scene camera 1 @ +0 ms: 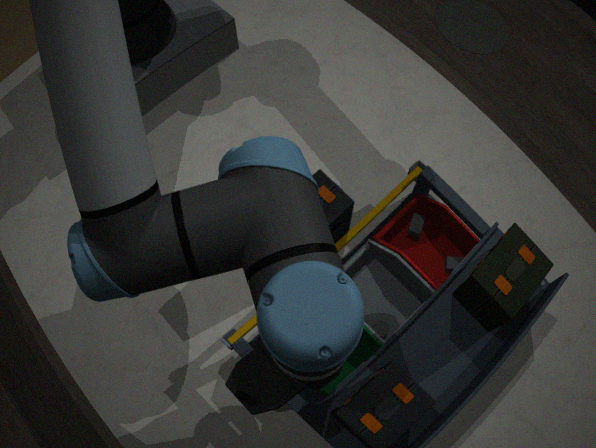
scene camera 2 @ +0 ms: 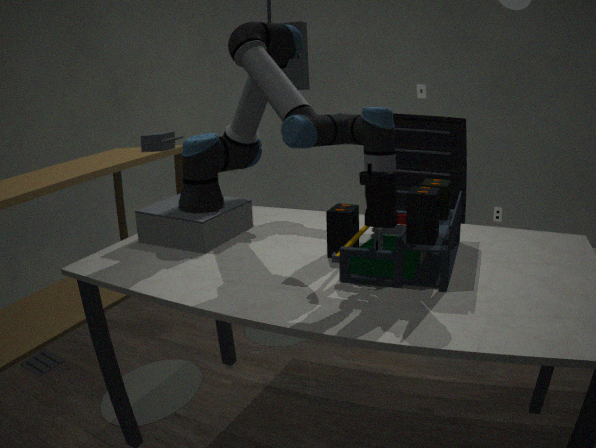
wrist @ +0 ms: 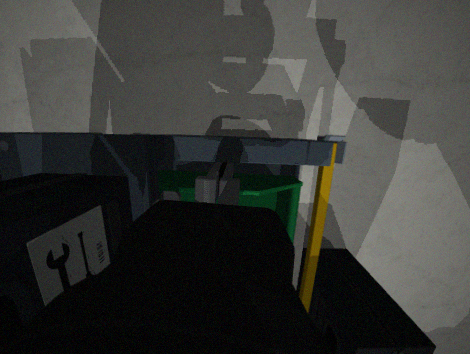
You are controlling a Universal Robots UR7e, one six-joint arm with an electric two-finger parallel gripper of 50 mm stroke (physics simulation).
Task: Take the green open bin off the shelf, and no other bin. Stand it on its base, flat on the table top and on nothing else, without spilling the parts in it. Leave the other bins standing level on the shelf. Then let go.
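Frame: origin at the arm's base, x ahead, y right, z down, level; centimetres.
Where they show: gripper, fingertip midpoint: (wrist: 224,173); arm's base, origin of the base link: (scene camera 1: 137,34) (scene camera 2: 201,206).
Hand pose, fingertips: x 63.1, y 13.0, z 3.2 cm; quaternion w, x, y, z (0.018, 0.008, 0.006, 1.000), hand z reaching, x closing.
Each offset is from my fingertips to the top centre of the thing.
The green open bin @[dx -0.1, dy -6.2, dz -1.3 cm] (scene camera 1: 361,354) (scene camera 2: 370,267) (wrist: 267,201) sits in the near end bay of the slate-grey shelf (scene camera 1: 452,201) (scene camera 2: 399,264) (wrist: 285,151), partly hidden by the arm and the shelf's side. My gripper (scene camera 2: 378,244) (wrist: 224,173) points down with its fingers shut, low at the green bin; I cannot make out any part of the bin wall between them. The arm hides the fingers in scene camera 1. The grey bin @[dx -0.4, dy -16.4, dz -1.3 cm] (scene camera 1: 371,284) stands in the middle bay. The red bin @[dx -1.2, dy -26.9, dz -1.3 cm] (scene camera 1: 432,252) (scene camera 2: 402,219) stands at the far end with loose grey parts in it. The green bin's parts are hard to make out.
A yellow rail @[dx -10.8, dy -14.9, dz +0.3 cm] (scene camera 1: 382,207) (scene camera 2: 353,241) (wrist: 321,210) runs along the shelf front. A black case @[dx -15.4, dy -15.1, dz -6.3 cm] (scene camera 1: 339,206) (scene camera 2: 343,232) stands in front of it. Two more cases, one dark green @[dx +8.6, dy -27.8, dz -13.1 cm] (scene camera 1: 515,270) and one black @[dx +10.1, dy -4.8, dz -15.6 cm] (scene camera 1: 385,407) (scene camera 2: 422,220), stand on the shelf's rear side.
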